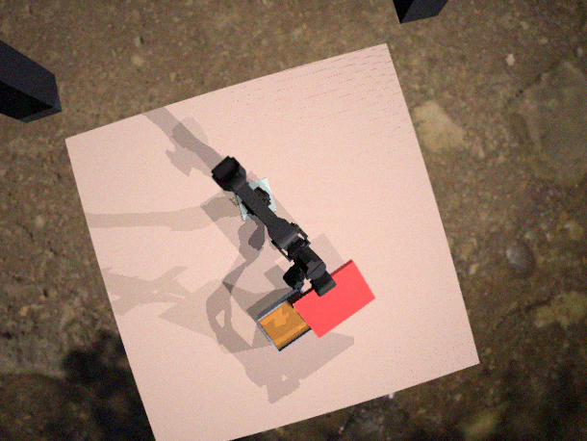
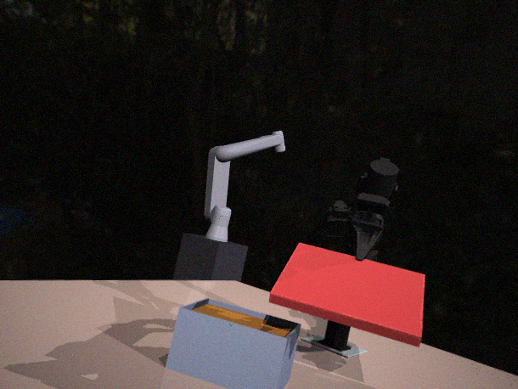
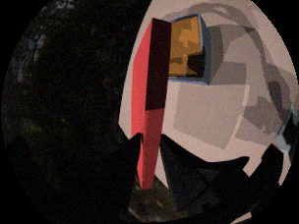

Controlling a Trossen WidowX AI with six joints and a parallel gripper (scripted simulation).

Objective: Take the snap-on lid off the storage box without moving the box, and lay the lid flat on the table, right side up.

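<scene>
Right now the red lid is 70 mm ahead of my gripper tip, 20 mm to the left of it and 30 mm below it. Round my gripper tip: storage box (120 mm ahead, 140 mm to the right, 180 mm below).
</scene>
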